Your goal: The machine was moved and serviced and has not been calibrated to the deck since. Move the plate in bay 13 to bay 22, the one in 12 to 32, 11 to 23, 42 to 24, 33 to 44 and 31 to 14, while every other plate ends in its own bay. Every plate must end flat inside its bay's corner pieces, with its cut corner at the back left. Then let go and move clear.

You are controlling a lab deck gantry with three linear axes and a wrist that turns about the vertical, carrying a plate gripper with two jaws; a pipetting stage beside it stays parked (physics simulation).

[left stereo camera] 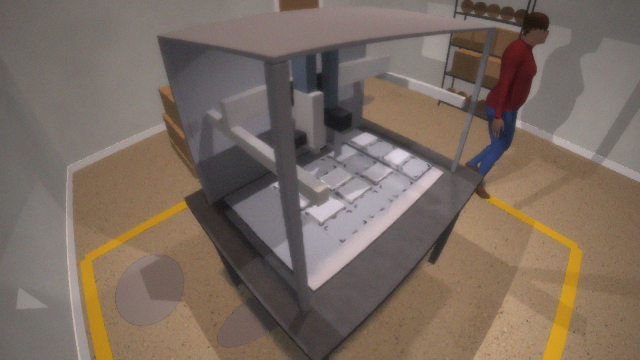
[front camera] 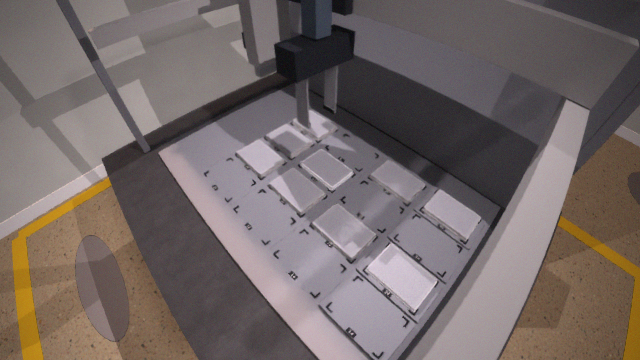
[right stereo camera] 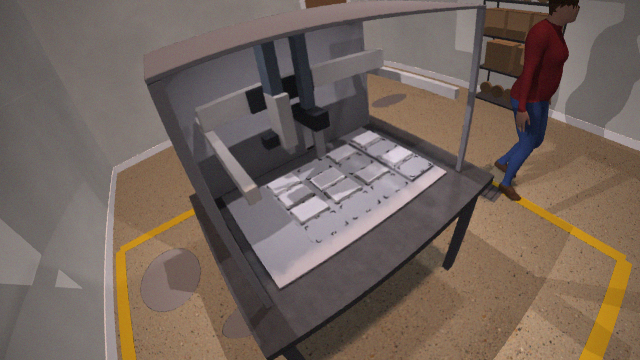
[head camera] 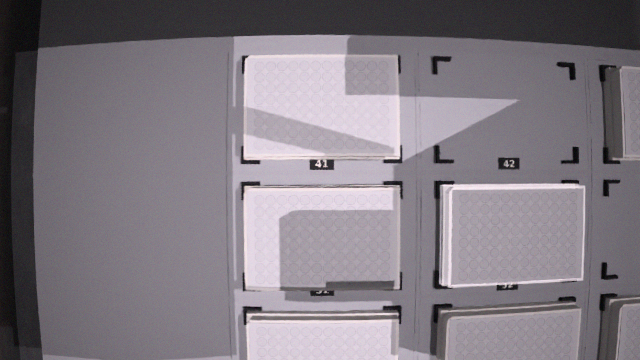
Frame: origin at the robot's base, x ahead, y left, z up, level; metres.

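Seen in the pictures: gripper, between the fingertips: [left stereo camera: 329, 152] [front camera: 317, 117] [right stereo camera: 315, 152]; robot's base, origin of its link: [left stereo camera: 341, 241] [front camera: 205, 173] [right stereo camera: 318, 242].
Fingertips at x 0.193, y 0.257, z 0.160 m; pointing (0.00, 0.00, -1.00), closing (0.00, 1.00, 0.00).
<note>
Offsets run from my fingertips to a thing's top centre. "spot": to the spot under its first point.
My gripper [front camera: 317, 118] is open and empty, raised above the back left part of the deck. The plate in bay 31 @(spot: 0.121 m back, 0.002 m right, 0.146 m down) [front camera: 289, 139] [head camera: 320, 240] lies flat, partly shaded. Bay 14 @(spot: 0.372 m ahead, 0.222 m right, 0.145 m down) [front camera: 367, 320] holds no plate. Plates lie in bay 22 @(spot: 0.044 m ahead, 0.112 m right, 0.146 m down) [front camera: 297, 190] [head camera: 510, 337], bay 32 @(spot: 0.044 m ahead, 0.008 m right, 0.145 m down) [front camera: 326, 169] [head camera: 517, 235], bay 23 @(spot: 0.203 m ahead, 0.112 m right, 0.145 m down) [front camera: 343, 230], bay 24 @(spot: 0.364 m ahead, 0.111 m right, 0.131 m down) [front camera: 401, 275] and bay 44 @(spot: 0.366 m ahead, 0.100 m left, 0.131 m down) [front camera: 452, 214]. Bays 11, 12, 13, 33 and 42 @(spot: 0.033 m ahead, 0.098 m left, 0.160 m down) [head camera: 505, 120] hold no plates. The cut corners are too small to tell.
Other plates lie in bay 41 @(spot: 0.102 m back, 0.108 m left, 0.145 m down) [front camera: 320, 126] [head camera: 320, 105], bay 21 @(spot: 0.119 m back, 0.111 m right, 0.145 m down) [front camera: 260, 157] and bay 43 @(spot: 0.201 m ahead, 0.101 m left, 0.145 m down) [front camera: 397, 180]. Bay 34 holds no plate. The parked pipetting stage [left stereo camera: 310, 120] [right stereo camera: 281, 122] stands beside the gripper. A person [left stereo camera: 515, 70] [right stereo camera: 540, 65] is outside the enclosure.
</note>
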